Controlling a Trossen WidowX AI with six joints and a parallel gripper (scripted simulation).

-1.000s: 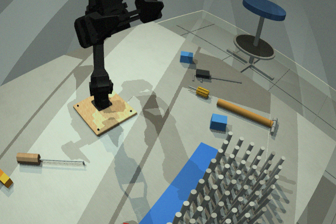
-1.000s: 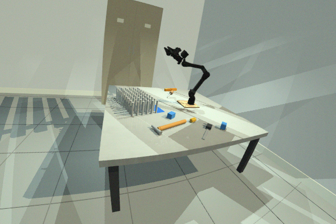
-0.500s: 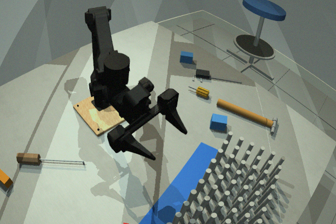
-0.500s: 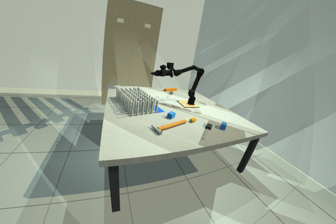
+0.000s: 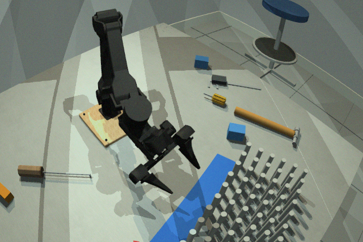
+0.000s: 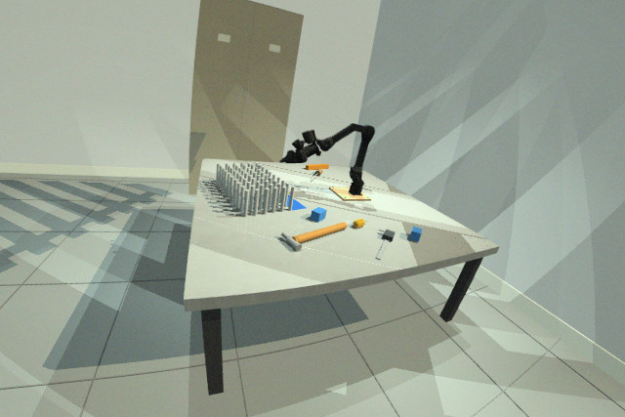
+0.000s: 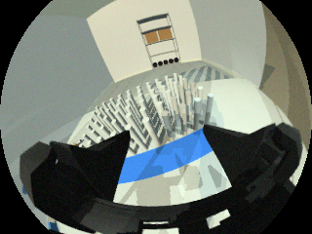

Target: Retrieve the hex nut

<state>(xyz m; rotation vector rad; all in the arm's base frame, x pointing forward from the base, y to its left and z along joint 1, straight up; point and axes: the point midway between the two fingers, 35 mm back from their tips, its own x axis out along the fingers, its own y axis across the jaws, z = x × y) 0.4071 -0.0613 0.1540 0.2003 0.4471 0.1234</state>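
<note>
Now: gripper tip 20 mm short of the small red cube, 180 mm to the left of it and 140 mm above it. The rest, counted from my gripper tip: yellow-handled screwdriver: 260 mm behind, 420 mm to the left, 140 mm below; blue taped strip: 20 mm ahead, 60 mm to the left, 150 mm below; hex nut: 180 mm ahead, 60 mm to the left, 150 mm below.
</note>
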